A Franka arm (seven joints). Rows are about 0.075 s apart.
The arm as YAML. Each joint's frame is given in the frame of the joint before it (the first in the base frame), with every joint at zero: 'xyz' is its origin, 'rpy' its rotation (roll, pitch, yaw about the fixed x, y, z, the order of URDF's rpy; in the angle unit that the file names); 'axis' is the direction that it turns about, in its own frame. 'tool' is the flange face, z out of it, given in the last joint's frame.
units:
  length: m
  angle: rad
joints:
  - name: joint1
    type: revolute
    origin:
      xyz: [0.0, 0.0, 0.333]
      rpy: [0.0, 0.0, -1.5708]
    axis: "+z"
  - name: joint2
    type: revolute
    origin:
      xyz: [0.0, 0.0, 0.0]
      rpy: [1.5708, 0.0, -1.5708]
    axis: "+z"
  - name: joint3
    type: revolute
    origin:
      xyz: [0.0, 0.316, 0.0]
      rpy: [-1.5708, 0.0, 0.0]
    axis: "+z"
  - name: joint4
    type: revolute
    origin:
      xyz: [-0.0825, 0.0, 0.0]
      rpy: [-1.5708, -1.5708, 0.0]
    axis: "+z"
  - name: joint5
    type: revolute
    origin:
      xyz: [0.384, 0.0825, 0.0]
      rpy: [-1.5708, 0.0, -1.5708]
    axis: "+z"
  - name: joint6
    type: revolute
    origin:
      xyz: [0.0, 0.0, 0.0]
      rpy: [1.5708, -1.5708, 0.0]
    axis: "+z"
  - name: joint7
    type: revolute
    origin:
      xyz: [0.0, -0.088, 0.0]
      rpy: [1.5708, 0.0, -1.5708]
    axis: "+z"
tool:
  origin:
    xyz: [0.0, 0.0, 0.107]
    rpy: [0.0, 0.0, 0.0]
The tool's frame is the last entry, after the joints.
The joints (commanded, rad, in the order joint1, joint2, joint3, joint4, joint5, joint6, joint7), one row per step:
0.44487 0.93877 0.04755 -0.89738 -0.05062 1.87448 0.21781
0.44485 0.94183 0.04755 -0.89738 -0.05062 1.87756 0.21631
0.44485 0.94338 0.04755 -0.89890 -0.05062 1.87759 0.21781
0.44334 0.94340 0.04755 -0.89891 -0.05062 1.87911 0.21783
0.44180 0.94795 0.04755 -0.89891 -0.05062 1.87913 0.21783
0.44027 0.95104 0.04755 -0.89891 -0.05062 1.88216 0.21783
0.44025 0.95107 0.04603 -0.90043 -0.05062 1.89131 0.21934
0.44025 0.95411 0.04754 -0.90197 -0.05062 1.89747 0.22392
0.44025 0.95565 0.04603 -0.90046 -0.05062 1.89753 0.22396
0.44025 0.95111 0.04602 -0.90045 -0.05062 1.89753 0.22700
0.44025 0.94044 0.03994 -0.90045 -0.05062 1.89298 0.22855
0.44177 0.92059 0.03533 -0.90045 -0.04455 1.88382 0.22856
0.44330 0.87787 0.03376 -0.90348 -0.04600 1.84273 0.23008
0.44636 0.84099 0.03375 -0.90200 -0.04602 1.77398 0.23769
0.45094 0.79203 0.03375 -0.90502 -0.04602 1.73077 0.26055
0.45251 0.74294 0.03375 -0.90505 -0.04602 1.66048 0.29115
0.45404 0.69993 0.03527 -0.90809 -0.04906 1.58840 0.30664
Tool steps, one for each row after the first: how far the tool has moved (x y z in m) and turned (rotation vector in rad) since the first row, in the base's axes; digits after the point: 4 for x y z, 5 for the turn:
0.0003 0.0001 -0.0021 0.00006 0.00003 0.00151
0.0001 0.0001 -0.0041 -0.00122 0.00276 0.00007
0.0008 -0.0009 -0.0040 -0.00052 0.00145 -0.00144
0.0013 -0.0020 -0.0075 -0.00246 0.00554 -0.00298
0.0020 -0.0030 -0.0097 -0.00237 0.00565 -0.00448
0.0030 -0.0032 -0.0096 0.00013 -0.00158 -0.00674
0.0030 -0.0024 -0.0122 0.00229 -0.00234 -0.01032
0.0035 -0.0030 -0.0127 0.00123 -0.00288 -0.01129
0.0036 -0.0029 -0.0091 0.00332 -0.00696 -0.01433
0.0045 -0.0057 -0.0012 0.00142 -0.01468 -0.01948
0.0039 -0.0066 0.0135 0.00765 -0.02334 -0.02247
-0.0012 -0.0088 0.0417 0.00354 -0.02389 -0.02367
-0.0099 -0.0107 0.0648 -0.01142 0.00244 -0.02947
-0.0191 -0.0114 0.0971 -0.01050 -0.00059 -0.04857
-0.0309 -0.0162 0.1280 -0.02107 0.01721 -0.07906
-0.0438 -0.0212 0.1523 -0.03961 0.04321 -0.09328

